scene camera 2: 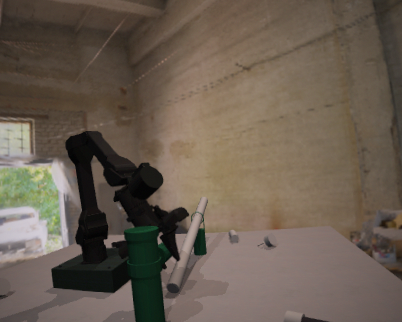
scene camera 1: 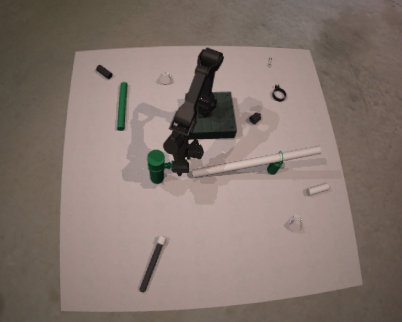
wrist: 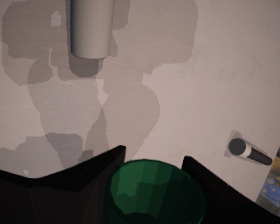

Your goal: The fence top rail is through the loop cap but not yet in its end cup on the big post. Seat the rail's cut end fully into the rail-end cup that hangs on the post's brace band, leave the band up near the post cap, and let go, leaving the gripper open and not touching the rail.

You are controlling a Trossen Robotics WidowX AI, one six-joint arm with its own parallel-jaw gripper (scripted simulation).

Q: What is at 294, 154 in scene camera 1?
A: A white top rail.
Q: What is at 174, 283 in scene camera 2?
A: A white top rail.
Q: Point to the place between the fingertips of the gripper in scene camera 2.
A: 172, 264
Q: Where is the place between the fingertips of the gripper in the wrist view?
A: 154, 157
